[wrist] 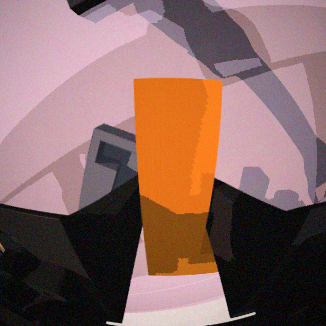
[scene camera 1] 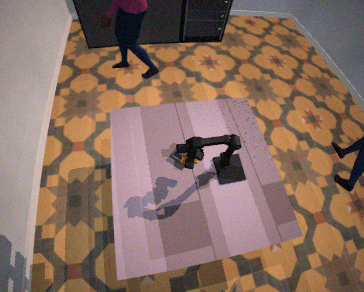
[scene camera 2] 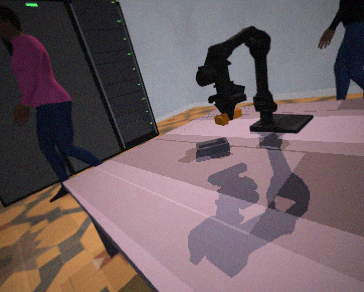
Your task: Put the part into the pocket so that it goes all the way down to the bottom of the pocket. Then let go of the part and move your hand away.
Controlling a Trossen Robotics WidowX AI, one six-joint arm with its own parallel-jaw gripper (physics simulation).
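Pixels of known places: gripper, between the fingertips: (wrist: 171,180) (scene camera 1: 189,160) (scene camera 2: 229,119); arm's base, origin of its link: (scene camera 1: 223,162) (scene camera 2: 266,122).
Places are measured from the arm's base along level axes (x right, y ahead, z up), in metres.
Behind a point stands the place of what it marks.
Observation:
The orange part (scene camera 1: 184,160) @(x 0.066, y 0.316, z 0.139 m) (scene camera 2: 221,120) @(x 0.063, y 0.343, z 0.129 m) (wrist: 172,145) @(x 0.051, y 0.248, z 0.139 m) is held between the two black fingers of my gripper (scene camera 2: 230,115) @(x 0.065, y 0.274, z 0.110 m) (wrist: 171,180) @(x 0.065, y 0.274, z 0.110 m), which is shut on it. The grey block with the pocket (scene camera 1: 174,156) @(x 0.169, y 0.344, z 0.012 m) (scene camera 2: 213,150) @(x 0.133, y 0.329, z -0.006 m) (wrist: 91,175) @(x 0.170, y 0.260, z 0.012 m) sits on the table. In scene camera 2 the part hangs in the air above the level of the block, apart from it and shifted to the right, towards the arm's base. In the wrist view the block shows left of the part, with a dark, angular stretch of the pocket visible; the part and the left finger hide the rest.
The arm's black base plate (scene camera 1: 230,170) @(x -0.076, y -0.026, z -0.005 m) (scene camera 2: 281,123) @(x -0.070, y 0.013, z -0.005 m) stands on the pink table (scene camera 1: 135,255) @(x -0.383, y 0.810, z -0.024 m) (scene camera 2: 150,215) @(x 0.135, y 0.728, z -0.024 m), on the side of the part away from the block. Arm shadows fall across the table. Dark server cabinets (scene camera 1: 135,25) (scene camera 2: 45,60) and two people stand beyond the table.

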